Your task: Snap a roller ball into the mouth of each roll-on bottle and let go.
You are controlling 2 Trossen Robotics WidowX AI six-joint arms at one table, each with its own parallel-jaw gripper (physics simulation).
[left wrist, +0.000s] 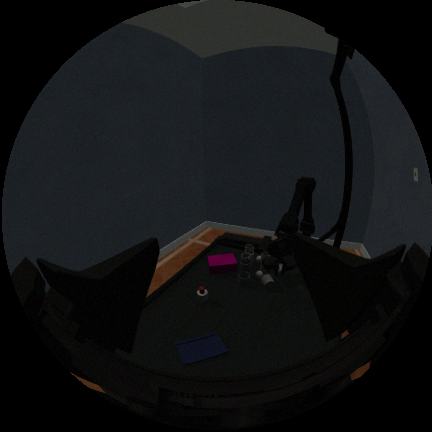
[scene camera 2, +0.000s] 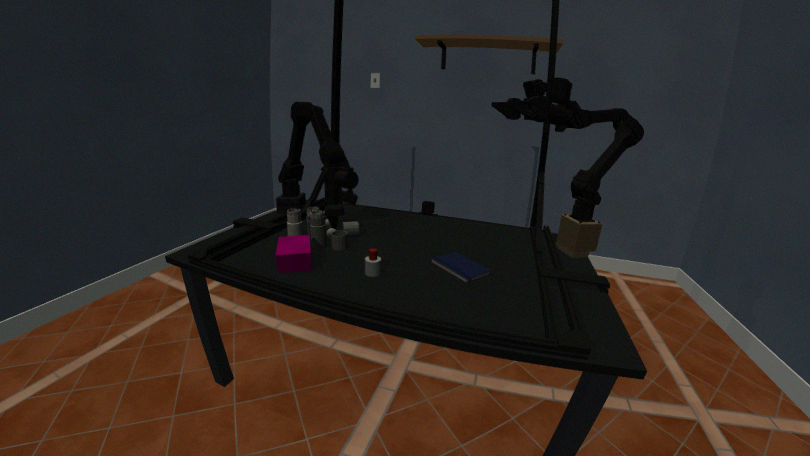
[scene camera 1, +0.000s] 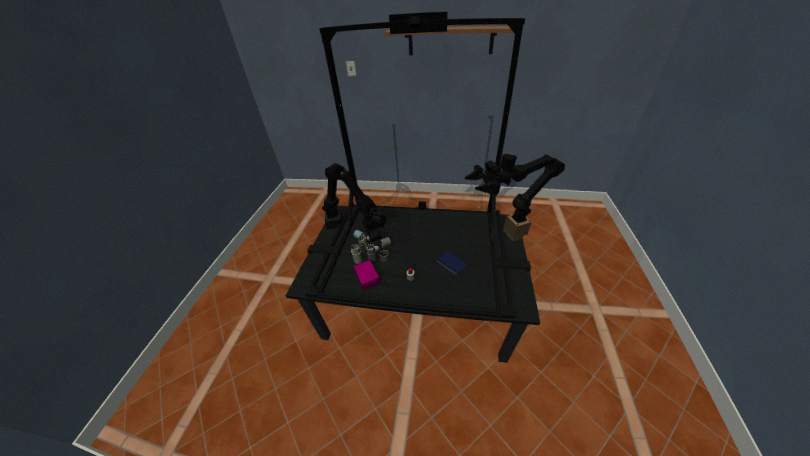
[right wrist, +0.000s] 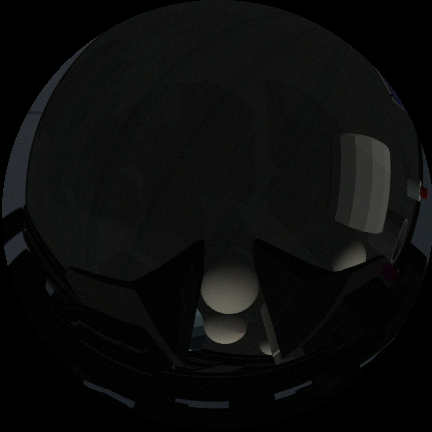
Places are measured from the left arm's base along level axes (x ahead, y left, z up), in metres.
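Pixels of known places: left gripper, fingertip midpoint: (left wrist: 226,243) (scene camera 2: 499,103) (scene camera 1: 469,183); right gripper, fingertip midpoint: (left wrist: 278,274) (scene camera 2: 334,228) (right wrist: 228,246); left arm's base, origin of the base link: (scene camera 2: 581,218) (scene camera 1: 519,218); right arm's base, origin of the base link: (scene camera 2: 290,195) (scene camera 1: 332,215).
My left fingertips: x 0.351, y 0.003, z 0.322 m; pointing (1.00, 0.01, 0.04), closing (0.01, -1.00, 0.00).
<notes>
For each thing: its middle in the pictures, then the offset to it from my left fingertips.
- front-left bottle, body centre: (scene camera 2: 294,226) (left wrist: 248,254) (scene camera 1: 356,253) dz -0.384, dx +0.557, dy -0.137 m
- pale roller ball, body centre: (right wrist: 229,286) dz -0.420, dx +0.461, dy -0.269 m
- second ball, body centre: (right wrist: 225,324) dz -0.420, dx +0.510, dy -0.265 m
- tipped grey cylinder, body centre: (right wrist: 360,181) (scene camera 2: 350,229) (left wrist: 267,281) (scene camera 1: 385,242) dz -0.414, dx +0.383, dy -0.193 m
- magenta box, body centre: (scene camera 2: 294,252) (left wrist: 221,263) (scene camera 1: 366,274) dz -0.413, dx +0.537, dy -0.002 m
- open grey cup, body centre: (right wrist: 388,232) (scene camera 2: 339,240) (left wrist: 243,278) (scene camera 1: 384,256) dz -0.415, dx +0.416, dy -0.095 m
- light blue cup, body centre: (scene camera 1: 359,235) dz -0.414, dx +0.514, dy -0.312 m
- red-topped white bottle, body centre: (scene camera 2: 373,261) (left wrist: 201,293) (scene camera 1: 410,273) dz -0.406, dx +0.327, dy +0.076 m
- blue book, body centre: (scene camera 2: 460,266) (left wrist: 200,347) (scene camera 1: 451,262) dz -0.432, dx +0.093, dy +0.067 m
Several grey roll-on bottles stand upright in a cluster on the table's left part, among them a front-left bottle (scene camera 1: 356,256) (scene camera 2: 294,224) and one beside it (scene camera 1: 371,253) (scene camera 2: 317,231). My right gripper (right wrist: 228,246) is low behind them, shut on a pale roller ball (right wrist: 230,292), with a finger at each side. A second ball (right wrist: 226,331) lies close by, and another ball (right wrist: 350,256) (left wrist: 259,274) lies near a tipped grey cylinder (right wrist: 362,182) (scene camera 1: 385,241) (scene camera 2: 351,228). The bottle mouths are too small to judge. My left gripper (scene camera 1: 472,182) (scene camera 2: 501,110) (left wrist: 226,243) is open and empty, high above the table's right side.
A magenta box (scene camera 1: 366,274) (scene camera 2: 293,253) (left wrist: 222,263) stands in front of the bottles. An open grey cup (scene camera 1: 384,256) (scene camera 2: 338,240) and a light blue cup (scene camera 1: 358,233) flank them. A red-topped white bottle (scene camera 1: 410,275) (scene camera 2: 372,266) and a blue book (scene camera 1: 451,262) (scene camera 2: 460,266) (left wrist: 202,348) are farther right.
</notes>
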